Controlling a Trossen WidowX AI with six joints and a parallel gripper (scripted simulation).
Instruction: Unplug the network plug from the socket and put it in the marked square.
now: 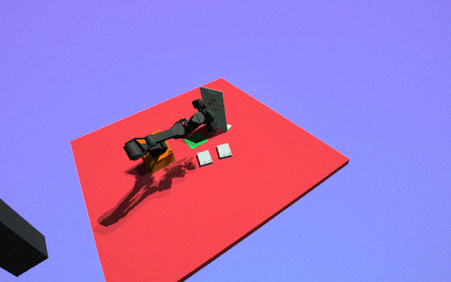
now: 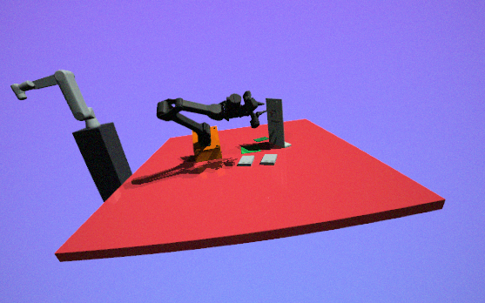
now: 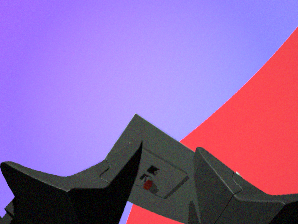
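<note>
Now: the network plug 7 cm ahead of my gripper tip, 15 cm to the left of it and 6 cm below it. Round my gripper tip: upright panel 9 cm ahead, 15 cm to the left, 14 cm below; green marked square 9 cm behind, 15 cm to the left, 27 cm below.
</note>
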